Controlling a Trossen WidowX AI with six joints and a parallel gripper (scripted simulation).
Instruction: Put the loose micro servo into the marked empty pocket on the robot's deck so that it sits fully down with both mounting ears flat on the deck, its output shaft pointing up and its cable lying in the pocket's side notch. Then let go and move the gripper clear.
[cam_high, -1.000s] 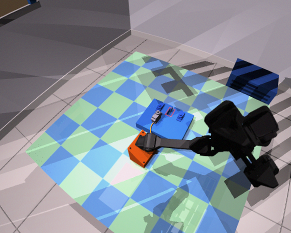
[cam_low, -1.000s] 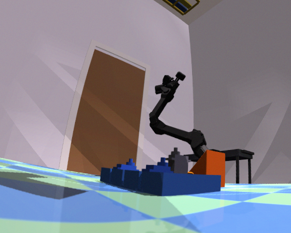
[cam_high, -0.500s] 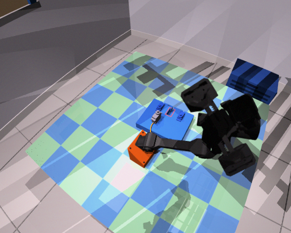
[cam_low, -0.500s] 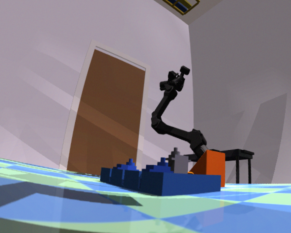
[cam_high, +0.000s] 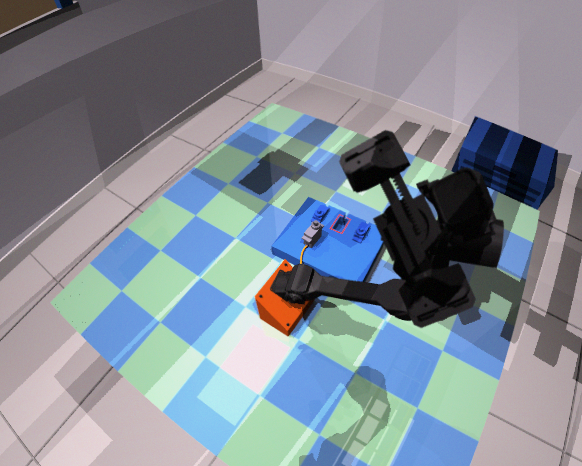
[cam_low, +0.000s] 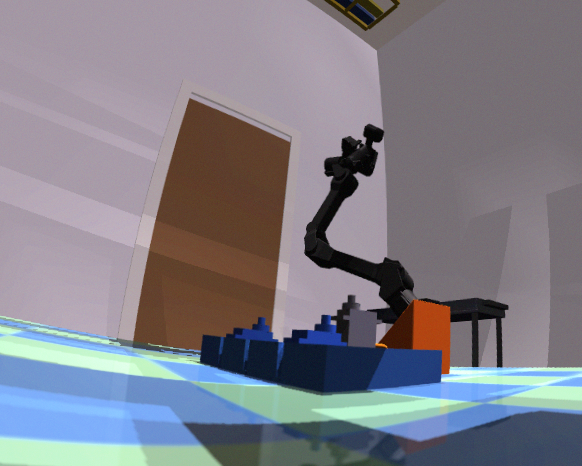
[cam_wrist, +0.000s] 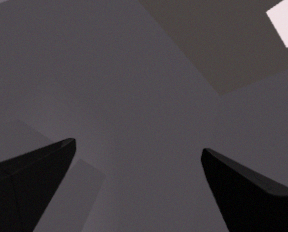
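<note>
My gripper tip is 720 mm above the blue deck, 420 mm short of it and 180 mm to the right of it.
</note>
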